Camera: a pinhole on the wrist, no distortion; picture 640 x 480 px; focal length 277.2 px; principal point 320.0 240.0 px. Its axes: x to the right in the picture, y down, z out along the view. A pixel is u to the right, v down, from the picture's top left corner.
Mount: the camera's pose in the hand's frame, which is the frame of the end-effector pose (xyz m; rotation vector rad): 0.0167 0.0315 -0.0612 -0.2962 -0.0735 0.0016
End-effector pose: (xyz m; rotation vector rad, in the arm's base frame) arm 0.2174 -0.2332 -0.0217 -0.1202 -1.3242 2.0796
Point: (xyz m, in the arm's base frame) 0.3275 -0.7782 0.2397
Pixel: 156.4 70.4
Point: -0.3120 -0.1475 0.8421
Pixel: outside the picture
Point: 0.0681 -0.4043 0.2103
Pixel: 397.0 54.9
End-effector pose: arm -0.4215 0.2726 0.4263 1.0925 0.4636 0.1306
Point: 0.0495 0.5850 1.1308
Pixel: outside the picture
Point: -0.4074 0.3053 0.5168
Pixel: 277.1 362.1
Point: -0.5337 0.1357 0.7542
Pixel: 105.9 326.2
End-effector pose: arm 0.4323 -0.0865 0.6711 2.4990 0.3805 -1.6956
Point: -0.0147 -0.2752 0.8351
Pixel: 125.5 173.9
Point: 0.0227 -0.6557 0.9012
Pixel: 125.3 351.4
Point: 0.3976 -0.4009 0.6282
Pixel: 297.5 464.1
